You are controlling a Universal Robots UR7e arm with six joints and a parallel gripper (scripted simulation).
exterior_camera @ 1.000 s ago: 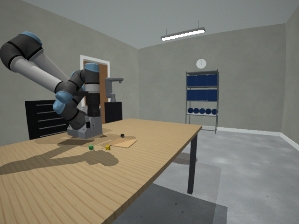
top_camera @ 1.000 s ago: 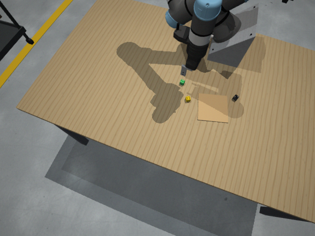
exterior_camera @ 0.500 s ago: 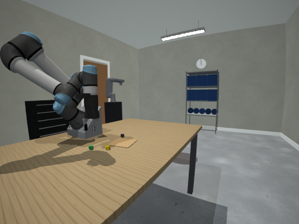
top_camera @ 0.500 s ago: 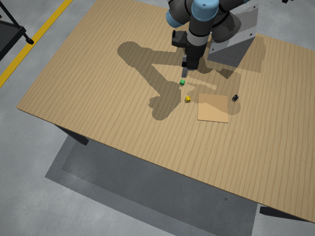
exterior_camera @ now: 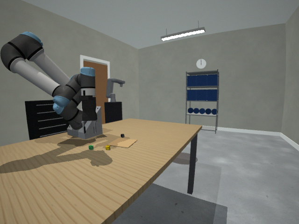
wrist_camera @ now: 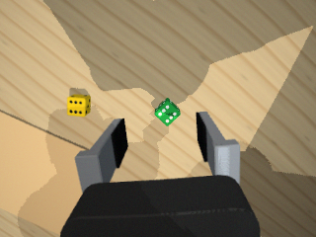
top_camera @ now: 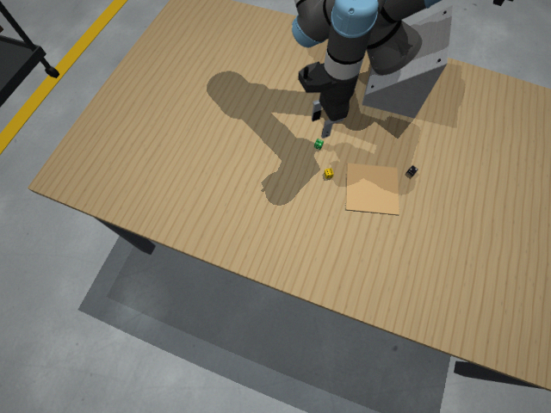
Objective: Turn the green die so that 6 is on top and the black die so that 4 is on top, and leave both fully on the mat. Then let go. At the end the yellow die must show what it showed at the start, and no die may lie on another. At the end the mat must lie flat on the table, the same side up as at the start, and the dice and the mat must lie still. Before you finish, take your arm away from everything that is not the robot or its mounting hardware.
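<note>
My hand is 1 cm past the green die and 10 cm above it. From my hand the other things lie so: yellow die: 8 cm ahead, 5 cm to the left, 10 cm below; then black die: 27 cm to the left, 10 cm below; then tan mat: 8 cm ahead, 17 cm to the left, 11 cm below.
</note>
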